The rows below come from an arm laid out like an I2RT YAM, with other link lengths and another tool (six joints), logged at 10 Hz.
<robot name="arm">
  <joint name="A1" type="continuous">
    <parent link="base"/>
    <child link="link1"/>
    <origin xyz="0 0 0.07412" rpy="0 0 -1.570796"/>
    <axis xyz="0 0 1"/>
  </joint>
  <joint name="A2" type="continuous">
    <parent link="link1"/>
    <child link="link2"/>
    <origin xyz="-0.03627 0.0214 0.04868" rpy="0 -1.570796 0"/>
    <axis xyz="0 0 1"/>
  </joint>
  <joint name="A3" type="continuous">
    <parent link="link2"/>
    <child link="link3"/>
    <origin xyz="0 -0.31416 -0.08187" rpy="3.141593 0 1.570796"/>
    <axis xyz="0 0 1"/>
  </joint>
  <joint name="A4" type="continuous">
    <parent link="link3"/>
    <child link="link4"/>
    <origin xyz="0.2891 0.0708 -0.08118" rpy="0 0 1.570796"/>
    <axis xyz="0 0 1"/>
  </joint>
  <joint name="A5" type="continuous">
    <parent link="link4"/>
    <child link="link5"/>
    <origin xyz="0.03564 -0.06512 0.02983" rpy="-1.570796 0 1.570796"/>
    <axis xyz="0 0 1"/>
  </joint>
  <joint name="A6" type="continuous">
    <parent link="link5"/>
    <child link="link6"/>
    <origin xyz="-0.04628 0 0.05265" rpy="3.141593 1.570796 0"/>
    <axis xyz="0 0 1"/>
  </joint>
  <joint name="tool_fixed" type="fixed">
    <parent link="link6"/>
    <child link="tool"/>
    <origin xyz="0.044 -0.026 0.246" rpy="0 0.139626 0.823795"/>
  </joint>
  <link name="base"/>
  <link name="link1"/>
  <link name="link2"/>
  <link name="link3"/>
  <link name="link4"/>
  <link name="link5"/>
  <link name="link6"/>
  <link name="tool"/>
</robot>
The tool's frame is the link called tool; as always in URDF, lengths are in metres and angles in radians. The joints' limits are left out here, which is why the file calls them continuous.
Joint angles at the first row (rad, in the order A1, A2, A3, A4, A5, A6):
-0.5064, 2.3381, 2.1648, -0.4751, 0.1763, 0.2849
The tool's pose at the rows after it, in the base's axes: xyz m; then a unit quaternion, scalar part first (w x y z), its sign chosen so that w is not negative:
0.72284 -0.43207 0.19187 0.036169 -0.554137 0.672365 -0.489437
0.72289 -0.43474 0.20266 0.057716 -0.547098 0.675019 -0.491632
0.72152 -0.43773 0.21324 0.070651 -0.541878 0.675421 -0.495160
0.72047 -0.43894 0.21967 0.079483 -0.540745 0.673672 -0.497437
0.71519 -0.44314 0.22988 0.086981 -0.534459 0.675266 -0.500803
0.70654 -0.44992 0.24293 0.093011 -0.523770 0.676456 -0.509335
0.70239 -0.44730 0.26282 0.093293 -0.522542 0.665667 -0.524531
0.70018 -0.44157 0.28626 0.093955 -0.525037 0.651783 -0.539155
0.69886 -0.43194 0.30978 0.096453 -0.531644 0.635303 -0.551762
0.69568 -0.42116 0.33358 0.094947 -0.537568 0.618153 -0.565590
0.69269 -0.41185 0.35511 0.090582 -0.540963 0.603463 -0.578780
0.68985 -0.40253 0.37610 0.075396 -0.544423 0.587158 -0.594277
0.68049 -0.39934 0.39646 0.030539 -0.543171 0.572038 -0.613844
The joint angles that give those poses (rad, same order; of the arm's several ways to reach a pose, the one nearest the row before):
-0.5176, 2.3276, 2.1659, -0.4648, 0.1218, 0.2965
-0.5344, 2.3177, 2.1660, -0.4557, 0.0780, 0.3145
-0.5472, 2.3071, 2.1660, -0.4495, 0.0508, 0.3232
-0.5567, 2.2984, 2.1612, -0.4426, 0.0286, 0.3234
-0.5696, 2.2802, 2.1501, -0.4365, 0.0121, 0.3315
-0.5852, 2.2480, 2.1134, -0.4077, 0.0011, 0.3405
-0.5862, 2.2090, 2.0799, -0.3797, 0.0017, 0.3235
-0.5845, 2.1759, 2.0704, -0.3712, -0.0016, 0.2998
-0.5814, 2.1437, 2.0679, -0.3726, -0.0132, 0.2711
-0.5752, 2.1055, 2.0571, -0.3711, -0.0153, 0.2396
-0.5664, 2.0738, 2.0525, -0.3712, -0.0077, 0.2124
-0.5488, 2.0448, 2.0519, -0.3726, 0.0250, 0.1740
-0.5186, 2.0106, 2.0441, -0.3726, 0.1235, 0.1129

